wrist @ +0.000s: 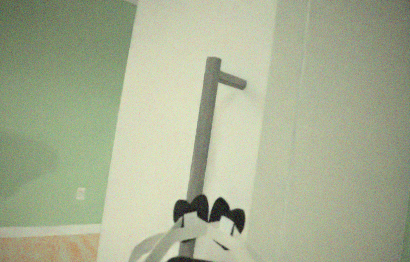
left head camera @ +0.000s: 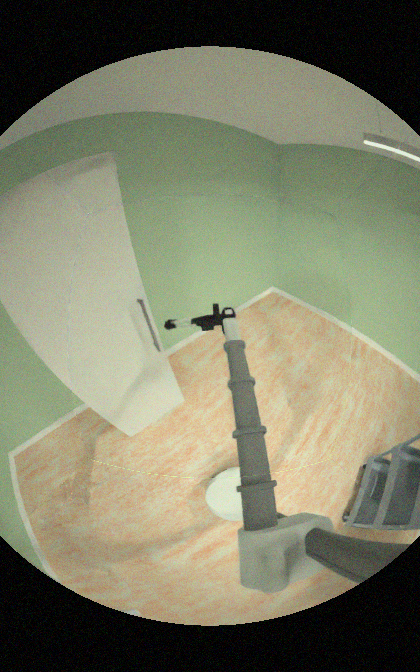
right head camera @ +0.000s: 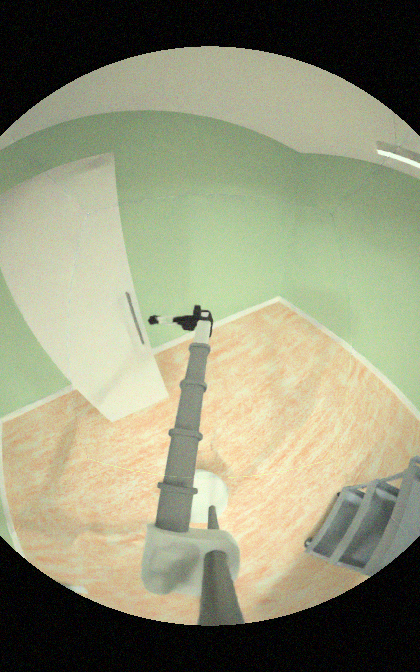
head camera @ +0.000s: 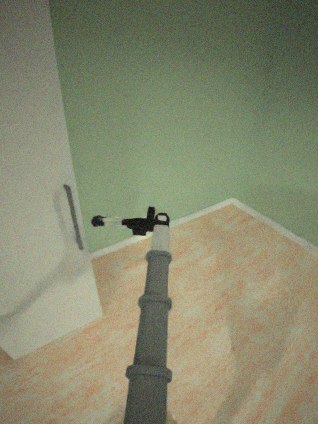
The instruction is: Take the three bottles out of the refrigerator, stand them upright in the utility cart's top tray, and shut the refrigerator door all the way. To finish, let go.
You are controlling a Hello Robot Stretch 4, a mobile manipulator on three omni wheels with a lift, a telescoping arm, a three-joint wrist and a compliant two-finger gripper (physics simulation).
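The white refrigerator [head camera: 30, 150] [left head camera: 100, 260] [right head camera: 95, 260] [wrist: 165, 110] stands at the left in the head views. Its grey bar handle [head camera: 73, 217] [left head camera: 149, 325] [right head camera: 135, 318] [wrist: 202, 135] is upright near one edge of its face. I cannot tell whether its door is fully shut. My gripper [head camera: 97, 220] [left head camera: 170, 324] [right head camera: 153, 319] [wrist: 209, 211] is shut and empty, its fingertips together beside the handle. In the wrist view one finger overlaps the handle's lower part. The grey utility cart [left head camera: 385, 492] [right head camera: 356, 522] shows partly at the lower right. No bottles show.
Green walls [head camera: 190, 125] [left head camera: 215, 240] [right head camera: 225, 250] [wrist: 55, 110] stand behind the refrigerator and meet in a corner. A pale round disc [left head camera: 224, 494] [right head camera: 210, 495] lies beneath my extended arm [head camera: 152, 330] [left head camera: 245, 415] [right head camera: 187, 415].
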